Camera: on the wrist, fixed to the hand. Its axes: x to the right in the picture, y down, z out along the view.
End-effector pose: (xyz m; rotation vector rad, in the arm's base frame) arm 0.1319 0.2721 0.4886 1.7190 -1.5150 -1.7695
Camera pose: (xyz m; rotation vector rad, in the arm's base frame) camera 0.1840 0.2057 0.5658 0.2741 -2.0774 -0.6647
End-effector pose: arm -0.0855 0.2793 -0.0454 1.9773 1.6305 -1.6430
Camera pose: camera 0.0249 0.3065 -0.0326 2.2788 -0.3083 -1.0377
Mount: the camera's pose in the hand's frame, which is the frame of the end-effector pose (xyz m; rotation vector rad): -0.0091 0.0643 -0.0942 0.2577 0.0908 1.5039
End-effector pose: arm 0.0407 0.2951 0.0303 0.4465 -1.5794 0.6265
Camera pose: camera 0.0749 0.4034 0.0161 -0.7153 -1.5406 1.9351
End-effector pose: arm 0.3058 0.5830 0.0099 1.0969 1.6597 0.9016
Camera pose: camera 0.2351 0.5881 0.0997 2.5696 0.7683 1.6231
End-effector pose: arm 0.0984 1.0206 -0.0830 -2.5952 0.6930 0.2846
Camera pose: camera 0.0654 0.9309 -0.0201 -1.3658 2.3651 0.4369
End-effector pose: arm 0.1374 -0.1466 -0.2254 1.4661 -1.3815 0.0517
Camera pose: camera 0.1429 -0.0605 -0.1503 0.2909 -2.1335 1.2392
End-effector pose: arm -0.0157 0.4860 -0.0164 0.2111 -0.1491 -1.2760
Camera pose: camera 0.0630 0.5194 -0.0925 0.2847 -0.3103 0.2526
